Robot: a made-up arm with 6 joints.
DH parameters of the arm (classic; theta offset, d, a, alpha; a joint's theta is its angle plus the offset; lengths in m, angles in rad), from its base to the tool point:
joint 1: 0 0.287 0 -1.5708
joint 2: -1.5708 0 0.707 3.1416
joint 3: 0 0 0 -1.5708
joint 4: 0 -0.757 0 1.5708
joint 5: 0 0.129 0 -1.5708
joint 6: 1.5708 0 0 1.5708
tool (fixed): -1.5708 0 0 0
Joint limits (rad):
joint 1: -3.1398..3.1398
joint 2: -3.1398..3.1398
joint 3: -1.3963..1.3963
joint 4: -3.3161..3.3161
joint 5: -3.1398..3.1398
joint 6: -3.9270..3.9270
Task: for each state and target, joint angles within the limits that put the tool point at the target. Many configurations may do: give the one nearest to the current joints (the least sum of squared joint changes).
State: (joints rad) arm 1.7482 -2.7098 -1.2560 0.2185 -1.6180 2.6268
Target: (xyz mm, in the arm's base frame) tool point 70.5 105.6 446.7
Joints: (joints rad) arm 2.5102 -1.7519 -1.3941 0.1827 -1.6180 2.6268
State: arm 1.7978 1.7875 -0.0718 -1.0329 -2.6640 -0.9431
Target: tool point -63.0 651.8 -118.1
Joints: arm 1.7669 1.0384 -0.3309 -1.0406 -2.6640 -0.9431
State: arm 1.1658 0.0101 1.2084 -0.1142 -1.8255 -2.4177
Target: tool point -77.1 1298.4 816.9
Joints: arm 1.7282 0.8710 0.9968 -0.1604 -1.8255 -2.4177
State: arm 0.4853 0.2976 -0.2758 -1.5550 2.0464 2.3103
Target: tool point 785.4 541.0 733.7
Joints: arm 0.6032 0.3158 0.1868 -1.5710 2.0464 2.3103
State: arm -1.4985 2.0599 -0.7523 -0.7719 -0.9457 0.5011
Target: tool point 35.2 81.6 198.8
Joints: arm -2.0207 1.9271 -1.2536 -1.5415 -0.9457 0.5011
